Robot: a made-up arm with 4 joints.
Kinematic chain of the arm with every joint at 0, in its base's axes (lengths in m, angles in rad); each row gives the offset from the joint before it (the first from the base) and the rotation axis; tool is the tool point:
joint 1: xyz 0 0 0.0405 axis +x
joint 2: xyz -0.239 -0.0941 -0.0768 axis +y
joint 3: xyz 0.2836 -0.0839 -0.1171 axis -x
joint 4: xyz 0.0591 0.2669 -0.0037 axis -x
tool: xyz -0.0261 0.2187 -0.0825
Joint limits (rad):
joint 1: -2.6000..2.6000
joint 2: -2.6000..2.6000
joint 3: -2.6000..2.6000
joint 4: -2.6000..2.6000
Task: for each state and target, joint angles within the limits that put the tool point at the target. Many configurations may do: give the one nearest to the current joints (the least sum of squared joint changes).
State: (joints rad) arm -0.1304 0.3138 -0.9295 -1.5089
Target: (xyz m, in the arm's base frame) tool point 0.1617 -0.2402 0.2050
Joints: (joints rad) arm -0.2604 0.3506 -1.3085 -1.4326
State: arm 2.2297 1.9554 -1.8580 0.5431
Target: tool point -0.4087 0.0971 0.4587
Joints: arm 2.6000 2.5988 -1.2625 0.6413
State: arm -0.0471 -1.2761 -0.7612 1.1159
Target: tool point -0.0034 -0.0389 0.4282
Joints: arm 0.3149 -2.0033 0.1930 1.0177
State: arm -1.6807 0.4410 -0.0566 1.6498
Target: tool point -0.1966 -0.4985 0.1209
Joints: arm -1.7398 0.7283 -0.1843 1.7458
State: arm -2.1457 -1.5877 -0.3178 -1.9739
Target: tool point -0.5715 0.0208 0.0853
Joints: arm -1.8839 -2.5051 -0.2227 -2.3097
